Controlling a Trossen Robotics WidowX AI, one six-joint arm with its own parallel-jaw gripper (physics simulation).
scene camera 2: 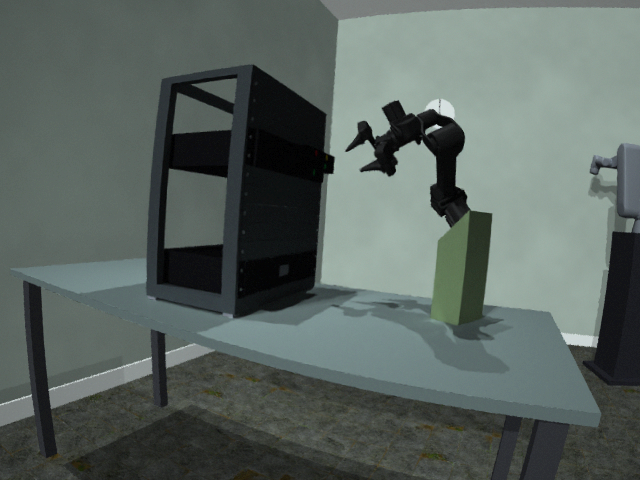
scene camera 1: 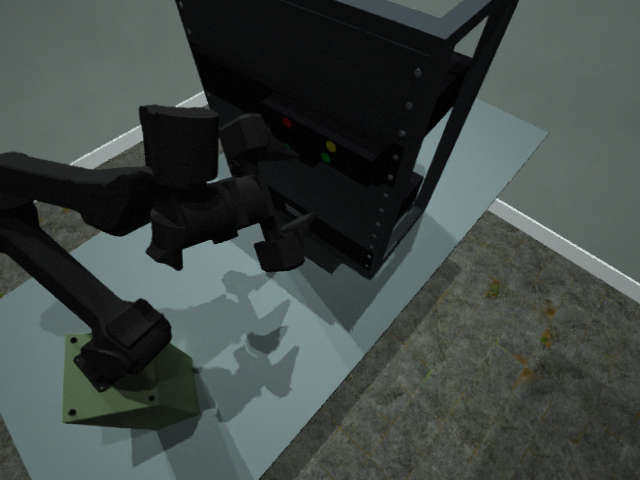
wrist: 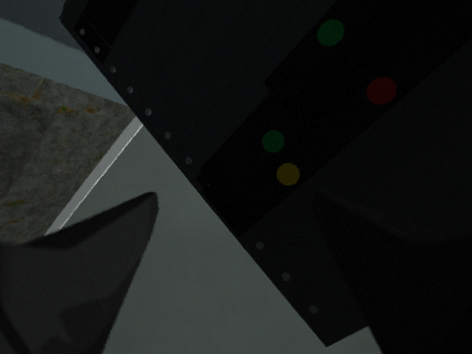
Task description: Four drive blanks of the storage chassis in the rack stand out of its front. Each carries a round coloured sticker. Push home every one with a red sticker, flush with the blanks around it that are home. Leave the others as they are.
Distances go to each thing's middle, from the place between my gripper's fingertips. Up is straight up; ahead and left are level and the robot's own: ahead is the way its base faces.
Now: hand 290 mm short of the rack (scene camera 1: 391, 78), 120 mm to the right of it and 120 mm above it.
